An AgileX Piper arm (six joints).
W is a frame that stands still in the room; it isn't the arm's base.
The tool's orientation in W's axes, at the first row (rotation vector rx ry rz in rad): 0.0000, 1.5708, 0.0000
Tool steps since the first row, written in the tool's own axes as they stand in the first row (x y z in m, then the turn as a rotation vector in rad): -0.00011, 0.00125, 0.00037, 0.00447, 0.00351, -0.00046; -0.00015, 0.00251, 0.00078, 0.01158, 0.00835, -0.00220; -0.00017, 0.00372, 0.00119, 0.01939, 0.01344, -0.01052; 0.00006, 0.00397, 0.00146, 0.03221, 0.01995, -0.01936; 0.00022, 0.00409, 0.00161, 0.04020, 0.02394, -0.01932; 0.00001, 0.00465, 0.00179, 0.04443, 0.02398, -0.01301
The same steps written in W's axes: 0.00037, 0.00125, 0.00011, -0.00046, 0.00351, -0.00447; 0.00078, 0.00251, 0.00015, -0.00220, 0.00835, -0.01158; 0.00119, 0.00372, 0.00017, -0.01052, 0.01344, -0.01939; 0.00146, 0.00397, -0.00006, -0.01936, 0.01995, -0.03221; 0.00161, 0.00409, -0.00022, -0.01932, 0.02394, -0.04020; 0.00179, 0.00465, -0.00001, -0.01301, 0.02398, -0.04443
